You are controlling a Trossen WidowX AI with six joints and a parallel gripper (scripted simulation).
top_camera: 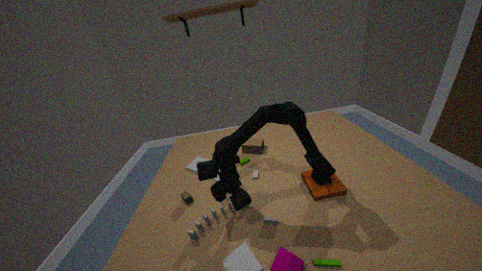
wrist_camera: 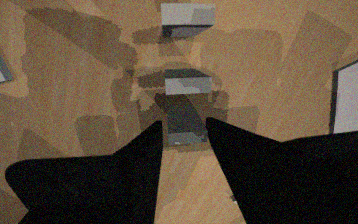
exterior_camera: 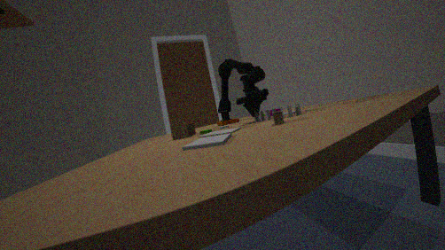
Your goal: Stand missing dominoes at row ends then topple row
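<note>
Now: gripper tip 60 mm past the green block, 250 mm to the left of it and 20 mm above it. From my gripper tip the other things lie so: brown cube 230 mm ahead, 70 mm to the right, 10 mm below; then white flat tile 10 mm ahead, 210 mm to the left, 20 mm below; then white sheet 60 mm ahead, 230 mm to the right, 30 mm below.
</note>
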